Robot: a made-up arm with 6 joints. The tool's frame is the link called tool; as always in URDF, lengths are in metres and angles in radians.
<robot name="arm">
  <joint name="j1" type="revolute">
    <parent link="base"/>
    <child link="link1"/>
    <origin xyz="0 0 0.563"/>
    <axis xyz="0 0 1"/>
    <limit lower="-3.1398" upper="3.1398" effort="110" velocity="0.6"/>
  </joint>
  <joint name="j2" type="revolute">
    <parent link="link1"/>
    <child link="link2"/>
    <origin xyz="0 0 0"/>
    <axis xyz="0 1 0"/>
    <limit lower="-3.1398" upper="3.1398" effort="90" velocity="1.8"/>
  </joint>
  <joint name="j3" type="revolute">
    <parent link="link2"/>
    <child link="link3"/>
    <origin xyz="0 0 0.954"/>
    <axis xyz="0 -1 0"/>
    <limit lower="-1.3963" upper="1.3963" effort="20" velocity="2.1"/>
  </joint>
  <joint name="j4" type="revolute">
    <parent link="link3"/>
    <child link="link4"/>
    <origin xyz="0 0 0"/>
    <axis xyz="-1 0 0"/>
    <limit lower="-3.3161" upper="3.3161" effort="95" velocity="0.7"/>
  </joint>
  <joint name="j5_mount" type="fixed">
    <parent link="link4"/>
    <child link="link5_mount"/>
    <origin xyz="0.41 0 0"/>
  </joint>
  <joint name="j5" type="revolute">
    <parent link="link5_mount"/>
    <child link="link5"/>
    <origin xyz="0.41 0 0"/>
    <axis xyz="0 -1 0"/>
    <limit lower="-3.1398" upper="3.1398" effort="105" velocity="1.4"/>
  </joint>
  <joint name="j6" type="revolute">
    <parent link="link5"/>
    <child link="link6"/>
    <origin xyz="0 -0.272 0"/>
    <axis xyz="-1 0 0"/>
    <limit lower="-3.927" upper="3.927" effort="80" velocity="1.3"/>
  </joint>
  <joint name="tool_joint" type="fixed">
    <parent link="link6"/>
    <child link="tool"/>
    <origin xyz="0 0 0"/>
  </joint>
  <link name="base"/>
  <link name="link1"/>
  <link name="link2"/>
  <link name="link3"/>
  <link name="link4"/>
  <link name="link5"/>
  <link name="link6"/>
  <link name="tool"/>
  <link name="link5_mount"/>
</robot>
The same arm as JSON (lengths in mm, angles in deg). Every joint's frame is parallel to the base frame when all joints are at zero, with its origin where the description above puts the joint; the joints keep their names.
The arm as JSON. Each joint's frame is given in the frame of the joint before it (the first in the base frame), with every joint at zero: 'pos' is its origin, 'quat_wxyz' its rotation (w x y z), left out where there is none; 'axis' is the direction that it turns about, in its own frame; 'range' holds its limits. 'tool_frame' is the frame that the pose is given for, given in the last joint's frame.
{"length_unit": "mm", "angle_unit": "deg", "joints": [
  {"joint": "j1", "pos": [0.0, 0.0, 563.0], "axis": "+z", "range": [-179.9, 179.9]},
  {"joint": "j2", "pos": [0.0, 0.0, 0.0], "axis": "+y", "range": [-179.9, 179.9]},
  {"joint": "j3", "pos": [0.0, 0.0, 954.0], "axis": "-y", "range": [-80.0, 80.0]},
  {"joint": "j4", "pos": [0.0, 0.0, 0.0], "axis": "-x", "range": [-190.0, 190.0]},
  {"joint": "j5", "pos": [820.0, 0.0, 0.0], "axis": "-y", "range": [-179.9, 179.9]},
  {"joint": "j6", "pos": [0.0, -272.0, 0.0], "axis": "-x", "range": [-225.0, 225.0]}
], "tool_frame": {"pos": [0.0, 0.0, 0.0]}}

